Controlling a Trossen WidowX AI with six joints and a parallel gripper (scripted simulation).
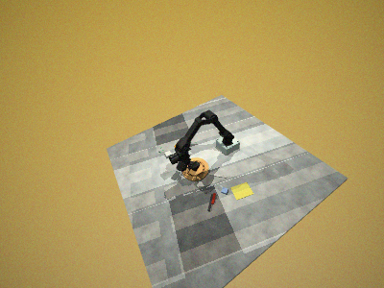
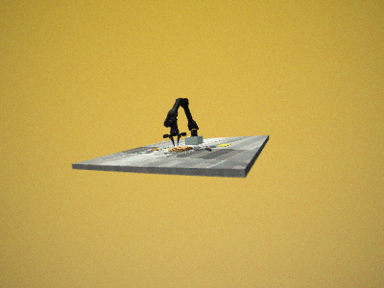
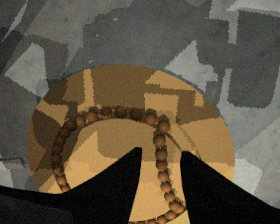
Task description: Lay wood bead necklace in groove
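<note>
The round bead board lies 6 cm behind my gripper tip and 3 cm below it. From my gripper tip the other things lie so: thin grey stick (18 cm behind, 12 cm to the left, 4 cm below); then red-handled tool (27 cm to the left, 6 cm behind, 4 cm below); then grey piece (23 cm to the right, 9 cm ahead, 3 cm below).
</note>
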